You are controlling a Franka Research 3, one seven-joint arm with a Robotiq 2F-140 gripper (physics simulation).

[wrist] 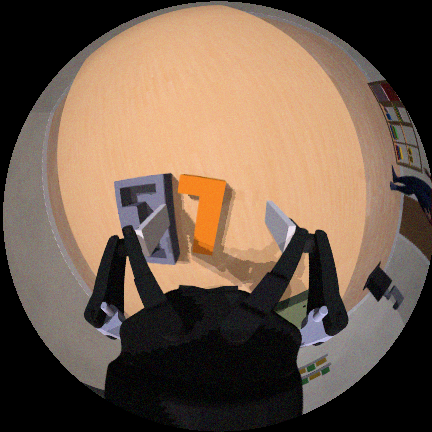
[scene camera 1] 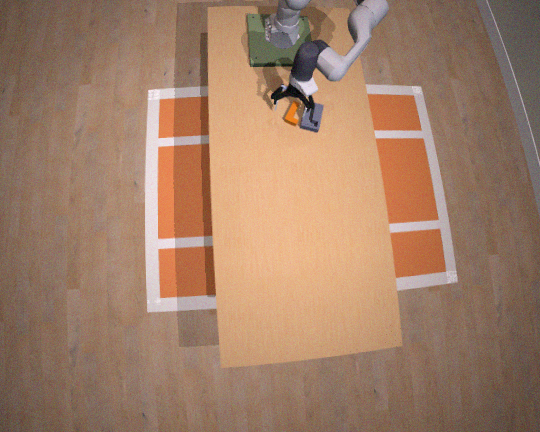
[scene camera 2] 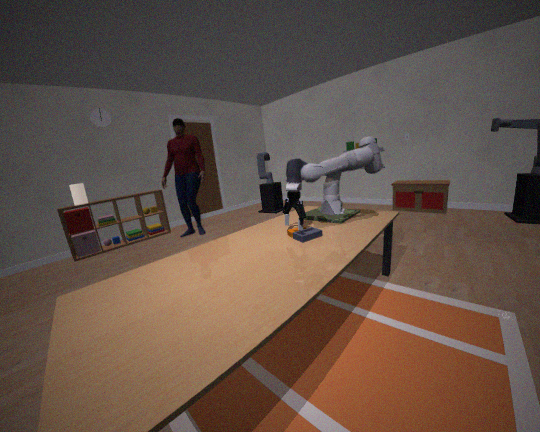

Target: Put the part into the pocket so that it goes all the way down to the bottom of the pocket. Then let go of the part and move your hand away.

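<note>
The part, an orange L-shaped block point(scene camera 1: 292, 115) point(scene camera 2: 291, 231) point(wrist: 209, 215), lies flat on the table beside the pocket block. The pocket block point(scene camera 1: 305, 124) point(scene camera 2: 308, 235) point(wrist: 170, 215) is blue-grey with an L-shaped recess in its top, which holds no part. My gripper point(scene camera 1: 293, 106) point(scene camera 2: 294, 222) point(wrist: 215, 212) is open and empty above them. In the wrist view the part shows between the two fingertips, nearer the left one. The left fingertip is over the pocket block and hides some of the recess; whether it touches the block I cannot tell.
The wooden table point(scene camera 1: 300, 225) point(scene camera 2: 200, 300) point(wrist: 215, 100) carries both blocks. The green base plate point(scene camera 1: 257, 55) point(scene camera 2: 345, 216) point(wrist: 295, 310) of the arm stands behind them. A person point(scene camera 2: 185, 165) stands on the floor beyond the table, near a low shelf unit point(scene camera 2: 67, 235).
</note>
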